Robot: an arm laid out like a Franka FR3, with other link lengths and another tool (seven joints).
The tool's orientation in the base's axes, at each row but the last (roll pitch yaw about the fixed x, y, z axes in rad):
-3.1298, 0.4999, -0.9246
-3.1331, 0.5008, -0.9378
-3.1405, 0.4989, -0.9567
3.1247, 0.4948, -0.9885
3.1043, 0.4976, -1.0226
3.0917, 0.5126, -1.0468
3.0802, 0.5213, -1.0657
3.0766, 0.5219, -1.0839
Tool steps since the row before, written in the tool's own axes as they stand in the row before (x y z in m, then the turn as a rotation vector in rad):
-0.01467, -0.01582, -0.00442, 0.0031, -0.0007, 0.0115
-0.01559, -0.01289, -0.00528, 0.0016, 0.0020, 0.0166
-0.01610, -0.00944, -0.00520, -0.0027, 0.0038, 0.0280
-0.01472, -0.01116, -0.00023, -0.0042, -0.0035, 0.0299
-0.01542, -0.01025, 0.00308, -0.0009, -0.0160, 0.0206
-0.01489, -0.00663, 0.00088, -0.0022, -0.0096, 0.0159
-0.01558, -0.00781, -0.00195, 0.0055, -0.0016, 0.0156
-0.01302, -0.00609, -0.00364, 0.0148, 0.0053, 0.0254
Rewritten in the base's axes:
0.00616, 0.01801, 0.01107, -0.0010, 0.0027, -0.0116
0.00380, 0.01654, 0.01221, -0.0054, 0.0042, -0.0153
0.00100, 0.01495, 0.01228, -0.0122, 0.0107, -0.0233
0.00221, 0.01694, 0.00703, -0.0074, 0.0166, -0.0244
0.00072, 0.01825, 0.00432, 0.0073, 0.0172, -0.0182
-0.00109, 0.01504, 0.00625, 0.0026, 0.0130, -0.0132
0.00074, 0.01501, 0.00903, -0.0009, 0.0030, -0.0163
0.00105, 0.01150, 0.00930, -0.0060, -0.0036, -0.0291

